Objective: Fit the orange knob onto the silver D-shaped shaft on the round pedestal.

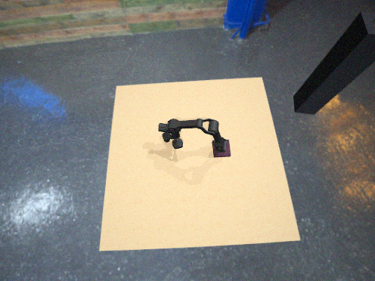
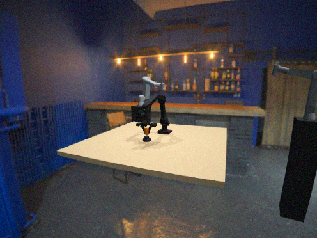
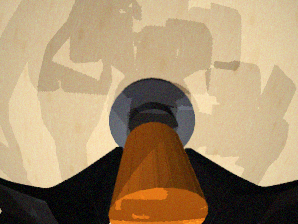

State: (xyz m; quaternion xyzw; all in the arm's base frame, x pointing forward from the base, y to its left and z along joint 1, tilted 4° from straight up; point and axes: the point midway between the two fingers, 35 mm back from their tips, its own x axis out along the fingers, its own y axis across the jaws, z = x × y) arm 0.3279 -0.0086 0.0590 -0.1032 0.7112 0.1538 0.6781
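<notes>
My gripper tip is now 3 cm below the orange knob. From my gripper tip the other things lie so: round dark pedestal (4 cm below).
</notes>
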